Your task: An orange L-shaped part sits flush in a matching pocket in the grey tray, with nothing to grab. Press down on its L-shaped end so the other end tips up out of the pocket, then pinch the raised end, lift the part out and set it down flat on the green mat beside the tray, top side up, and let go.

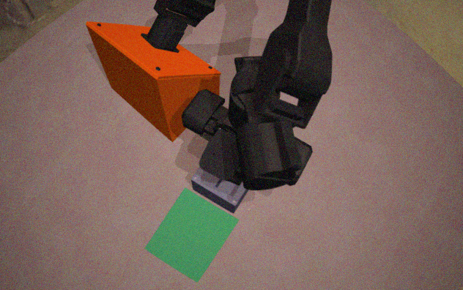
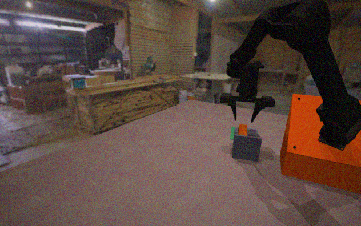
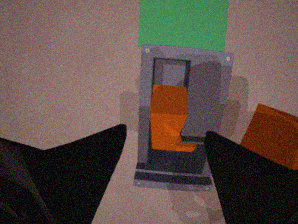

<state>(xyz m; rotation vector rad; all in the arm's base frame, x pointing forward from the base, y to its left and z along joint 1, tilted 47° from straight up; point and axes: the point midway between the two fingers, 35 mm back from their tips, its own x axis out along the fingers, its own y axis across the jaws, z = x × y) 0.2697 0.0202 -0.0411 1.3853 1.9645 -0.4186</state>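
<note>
My gripper tip is now 7 cm above the orange L-shaped part, 3 cm to the right of it and 3 cm past it. Also, from my gripper tip: mat 14 cm to the right, 13 cm below, 3 cm ahead.
</note>
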